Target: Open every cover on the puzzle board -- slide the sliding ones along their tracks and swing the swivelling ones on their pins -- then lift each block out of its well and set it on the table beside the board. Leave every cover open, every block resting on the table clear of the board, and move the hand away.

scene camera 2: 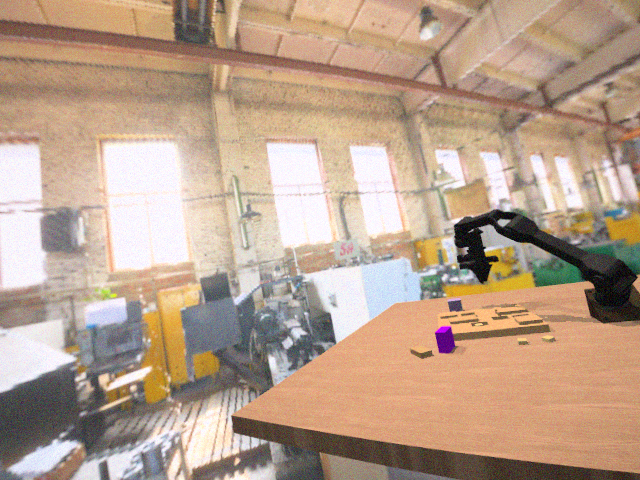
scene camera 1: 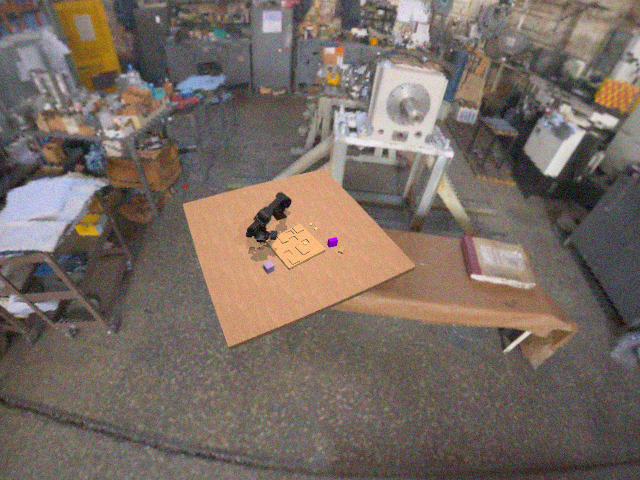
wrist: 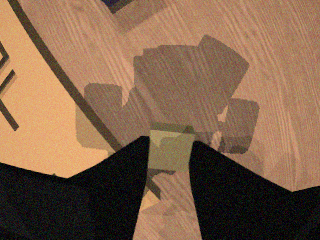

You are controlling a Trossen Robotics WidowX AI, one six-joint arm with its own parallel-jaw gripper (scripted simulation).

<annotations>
same spot on tan puzzle board: [scene camera 2: 494,325] = [scene camera 1: 305,237]
</annotations>
